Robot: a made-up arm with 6 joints. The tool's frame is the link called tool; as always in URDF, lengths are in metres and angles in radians.
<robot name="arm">
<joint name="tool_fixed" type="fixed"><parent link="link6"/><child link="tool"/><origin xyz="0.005 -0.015 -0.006" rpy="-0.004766 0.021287 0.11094"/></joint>
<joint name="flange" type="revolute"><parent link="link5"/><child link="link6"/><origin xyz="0.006 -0.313 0.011" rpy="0 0 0"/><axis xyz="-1 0 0"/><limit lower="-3.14" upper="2.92"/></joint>
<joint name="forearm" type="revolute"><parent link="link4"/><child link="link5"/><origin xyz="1.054 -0.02 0.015" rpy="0 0 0"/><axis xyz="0 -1 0"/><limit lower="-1.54" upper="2.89"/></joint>
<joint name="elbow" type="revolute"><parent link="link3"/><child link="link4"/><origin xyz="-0.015 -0.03 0.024" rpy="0 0 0"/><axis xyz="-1 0 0"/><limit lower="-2.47" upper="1.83"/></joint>
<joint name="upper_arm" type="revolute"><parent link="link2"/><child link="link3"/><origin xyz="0.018 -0.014 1.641" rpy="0 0 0"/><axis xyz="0 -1 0"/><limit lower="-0.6" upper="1.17"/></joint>
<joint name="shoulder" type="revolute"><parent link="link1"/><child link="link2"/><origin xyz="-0.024 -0.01 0.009" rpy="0 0 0"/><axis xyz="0 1 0"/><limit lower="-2.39" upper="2.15"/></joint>
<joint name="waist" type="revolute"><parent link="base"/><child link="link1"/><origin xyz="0.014 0.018 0.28" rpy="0 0 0"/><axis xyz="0 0 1"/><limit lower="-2.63" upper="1.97"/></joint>
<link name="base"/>
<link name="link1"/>
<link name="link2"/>
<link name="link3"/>
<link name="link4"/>
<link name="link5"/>
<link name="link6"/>
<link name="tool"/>
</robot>
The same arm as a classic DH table. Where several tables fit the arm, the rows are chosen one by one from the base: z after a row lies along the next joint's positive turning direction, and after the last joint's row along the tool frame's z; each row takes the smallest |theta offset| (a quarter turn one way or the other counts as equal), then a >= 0, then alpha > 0; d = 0 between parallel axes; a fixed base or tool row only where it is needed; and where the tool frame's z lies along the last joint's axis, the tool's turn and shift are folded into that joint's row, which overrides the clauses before.
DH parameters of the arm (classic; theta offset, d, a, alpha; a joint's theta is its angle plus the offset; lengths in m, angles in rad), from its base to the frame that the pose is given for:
base (fixed): 0.9098 0.0000 0.0228 0.0000
waist: -0.9098 0.2890 -0.0240 -1.5708
shoulder: -1.5598 0.0000 1.6411 3.1416
upper_arm: 0.0110 0.0540 0.0240 -1.5708
elbow: 0.0000 -1.0390 0.0150 1.5708
forearm: 0.0000 0.3330 0.0110 -1.5708
flange: -1.5637 -0.0111 0.0150 -1.5914
tool (fixed): 1.6819 -0.0061 0.0000 0.0000
Joint limits (rad, base to tool): -2.6300..1.9700 -2.3900..2.1500 -0.6000..1.1700 -2.4700..1.8300 -1.5400..2.8900 -3.1400..2.9200

